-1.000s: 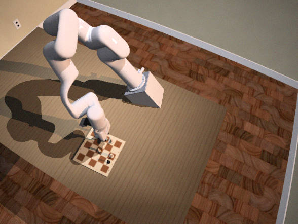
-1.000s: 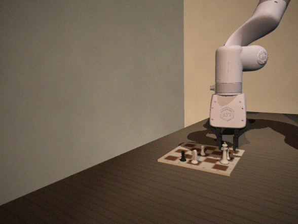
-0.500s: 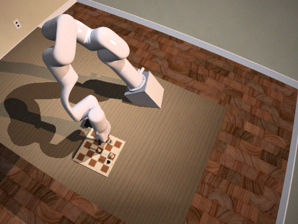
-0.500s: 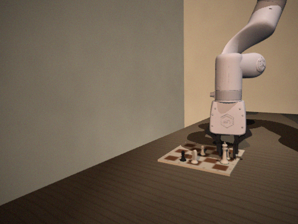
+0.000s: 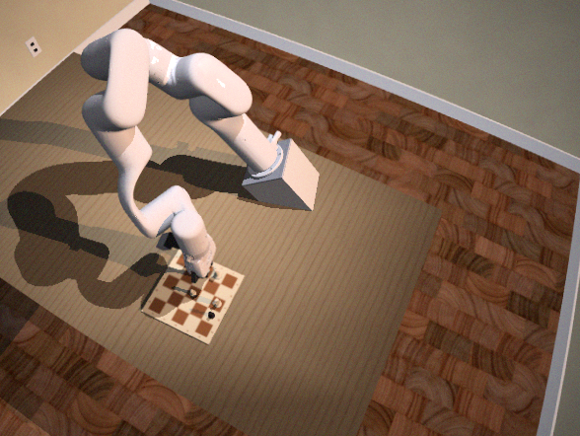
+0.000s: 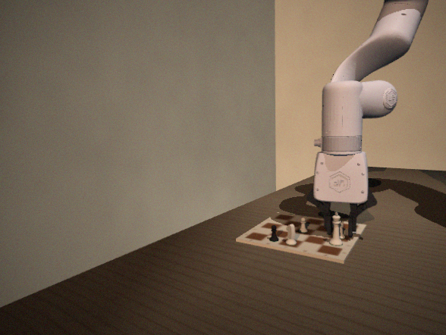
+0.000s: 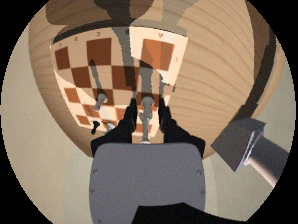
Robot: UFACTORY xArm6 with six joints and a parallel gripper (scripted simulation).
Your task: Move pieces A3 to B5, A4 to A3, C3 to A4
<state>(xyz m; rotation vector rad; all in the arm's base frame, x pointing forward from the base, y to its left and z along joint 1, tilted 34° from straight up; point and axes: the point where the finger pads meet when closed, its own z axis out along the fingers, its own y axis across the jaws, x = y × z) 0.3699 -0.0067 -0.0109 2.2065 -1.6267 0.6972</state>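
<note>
Right now my hand is 1 cm above the white rook. The rest, counted from my hand: white pawn 8 cm ahead, 1 cm to the left, 1 cm below; white king 1 cm behind, 4 cm to the left; chessboard 8 cm ahead, 1 cm to the left, 3 cm below.
</note>
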